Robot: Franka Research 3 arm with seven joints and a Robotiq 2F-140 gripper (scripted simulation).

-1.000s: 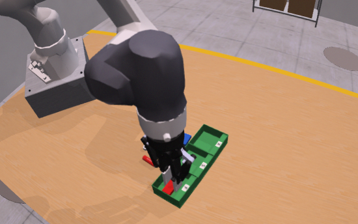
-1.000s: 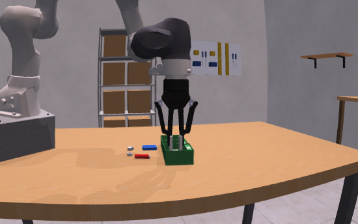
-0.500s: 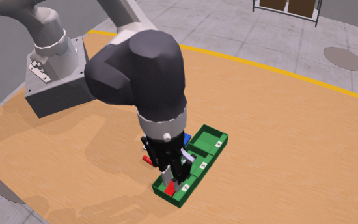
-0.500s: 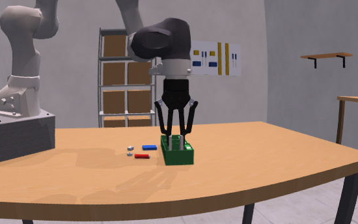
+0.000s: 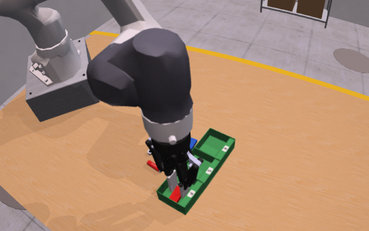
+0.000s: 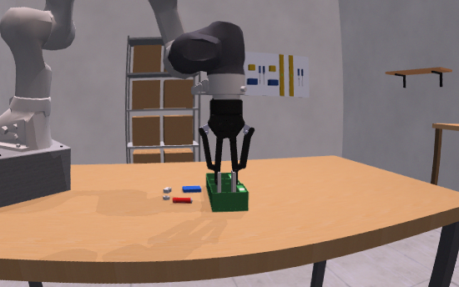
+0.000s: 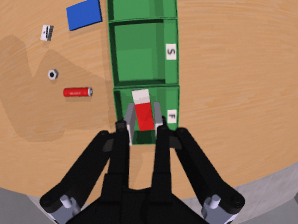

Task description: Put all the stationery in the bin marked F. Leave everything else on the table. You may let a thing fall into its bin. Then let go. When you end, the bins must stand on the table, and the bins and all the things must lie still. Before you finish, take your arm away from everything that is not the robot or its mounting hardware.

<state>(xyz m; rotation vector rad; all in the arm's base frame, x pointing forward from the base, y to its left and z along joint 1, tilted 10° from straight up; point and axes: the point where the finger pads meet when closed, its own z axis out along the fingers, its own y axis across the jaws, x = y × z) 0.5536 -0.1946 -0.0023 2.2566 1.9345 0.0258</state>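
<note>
Right now my hand is 40 mm above the eraser. Also, from my hand: red cylinder: 100 mm behind, 50 mm to the left, 50 mm below; metal nut: 140 mm behind, 90 mm to the left, 50 mm below; green three-compartment bin: 20 mm ahead, 80 mm to the left, 30 mm below.
</note>
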